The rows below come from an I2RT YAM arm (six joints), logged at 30 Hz.
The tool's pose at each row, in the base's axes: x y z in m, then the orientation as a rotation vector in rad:
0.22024, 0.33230, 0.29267, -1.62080, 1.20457, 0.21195
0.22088, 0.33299, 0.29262, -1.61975, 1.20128, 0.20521
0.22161, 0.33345, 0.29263, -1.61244, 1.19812, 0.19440
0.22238, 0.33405, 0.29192, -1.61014, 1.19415, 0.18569
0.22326, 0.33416, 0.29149, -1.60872, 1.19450, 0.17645
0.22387, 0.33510, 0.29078, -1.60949, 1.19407, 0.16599
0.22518, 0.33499, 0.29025, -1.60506, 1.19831, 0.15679
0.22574, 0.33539, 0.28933, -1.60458, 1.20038, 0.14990
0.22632, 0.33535, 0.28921, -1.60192, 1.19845, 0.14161
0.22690, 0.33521, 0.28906, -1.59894, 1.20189, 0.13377
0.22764, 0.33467, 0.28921, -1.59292, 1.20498, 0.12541
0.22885, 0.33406, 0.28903, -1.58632, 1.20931, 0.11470
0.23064, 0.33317, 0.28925, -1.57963, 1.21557, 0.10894
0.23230, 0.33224, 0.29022, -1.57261, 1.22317, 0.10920
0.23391, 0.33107, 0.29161, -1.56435, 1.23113, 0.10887
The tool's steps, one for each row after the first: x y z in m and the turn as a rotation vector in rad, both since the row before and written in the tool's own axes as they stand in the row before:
-0.00007, -0.00042, 0.00084, 0.00462, 0.00114, -0.00460
0.00007, -0.00054, 0.00067, 0.01148, 0.00132, -0.00400
0.00047, -0.00009, 0.00111, 0.00665, 0.00137, -0.00544
0.00064, -0.00038, 0.00065, 0.00532, 0.00473, -0.00344
0.00019, 0.00007, 0.00131, 0.00427, 0.00561, -0.00530
0.00104, -0.00065, 0.00071, 0.00689, 0.00630, 0.00005
0.00061, 0.00022, 0.00095, 0.00310, 0.00492, -0.00172
0.00038, -0.00036, 0.00028, 0.00631, 0.00241, -0.00386
0.00046, -0.00034, 0.00022, 0.00522, 0.00556, -0.00037
0.00060, -0.00070, -0.00014, 0.00794, 0.00470, 0.00039
0.00107, -0.00083, 0.00018, 0.00918, 0.00664, 0.00028
0.00128, -0.00155, 0.00009, 0.00656, 0.00522, 0.00370
0.00077, -0.00197, -0.00029, 0.00377, 0.00276, 0.00737
0.00063, -0.00225, -0.00066, 0.00492, 0.00296, 0.00783

